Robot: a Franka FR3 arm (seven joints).
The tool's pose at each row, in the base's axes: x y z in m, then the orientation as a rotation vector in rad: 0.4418, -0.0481, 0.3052, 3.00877, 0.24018, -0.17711; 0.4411, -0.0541, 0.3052, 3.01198, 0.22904, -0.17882; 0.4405, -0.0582, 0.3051, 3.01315, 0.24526, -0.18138; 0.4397, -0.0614, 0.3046, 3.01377, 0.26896, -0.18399; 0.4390, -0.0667, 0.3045, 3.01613, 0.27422, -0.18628; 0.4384, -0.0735, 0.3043, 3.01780, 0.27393, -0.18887; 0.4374, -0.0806, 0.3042, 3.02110, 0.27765, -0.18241; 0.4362, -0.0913, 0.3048, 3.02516, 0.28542, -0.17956; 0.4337, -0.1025, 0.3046, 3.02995, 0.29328, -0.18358; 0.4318, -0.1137, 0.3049, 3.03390, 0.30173, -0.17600
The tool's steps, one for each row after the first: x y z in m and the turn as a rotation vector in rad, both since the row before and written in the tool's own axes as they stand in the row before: -0.0016, 0.0058, 0.0008, 0.00297, -0.00125, 0.00727; -0.0012, 0.0039, 0.0007, 0.00202, -0.00083, -0.01081; -0.0012, 0.0030, 0.0010, 0.00190, -0.00058, -0.01573; -0.0016, 0.0050, 0.0008, 0.00284, -0.00096, -0.00356; -0.0017, 0.0065, 0.0011, 0.00194, -0.00148, 0.00009; -0.0022, 0.0068, 0.0010, 0.00267, 0.00476, -0.00220; -0.0031, 0.0103, 0.0007, 0.00406, 0.00268, -0.00499; -0.0044, 0.0105, 0.0017, 0.00562, -0.00166, -0.00527; -0.0040, 0.0106, 0.0011, 0.00346, 0.00573, -0.00526
